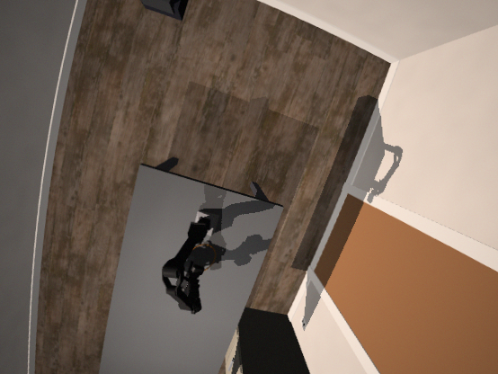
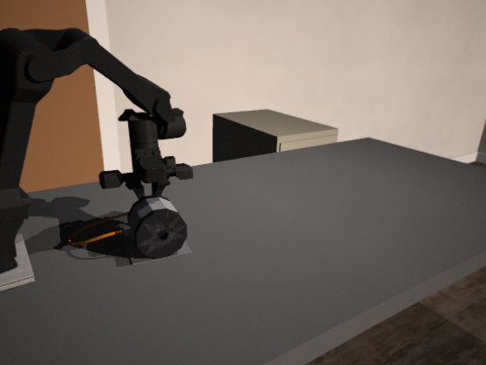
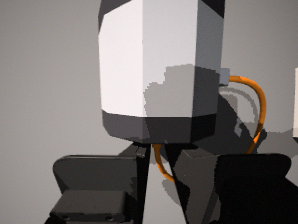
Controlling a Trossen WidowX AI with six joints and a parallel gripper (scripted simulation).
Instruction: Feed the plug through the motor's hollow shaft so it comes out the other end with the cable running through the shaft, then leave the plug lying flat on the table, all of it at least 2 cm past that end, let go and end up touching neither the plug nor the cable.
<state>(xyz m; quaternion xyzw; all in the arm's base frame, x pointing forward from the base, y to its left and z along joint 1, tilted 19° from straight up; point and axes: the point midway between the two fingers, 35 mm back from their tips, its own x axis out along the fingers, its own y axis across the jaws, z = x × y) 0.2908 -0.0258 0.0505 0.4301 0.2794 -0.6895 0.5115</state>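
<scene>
Now: hand 1 cm past the grey plug, 2 cm to the left of it and 4 cm above it. Round my hand: thin grey plate (2 cm behind, 6 cm to the right, 9 cm below).
</scene>
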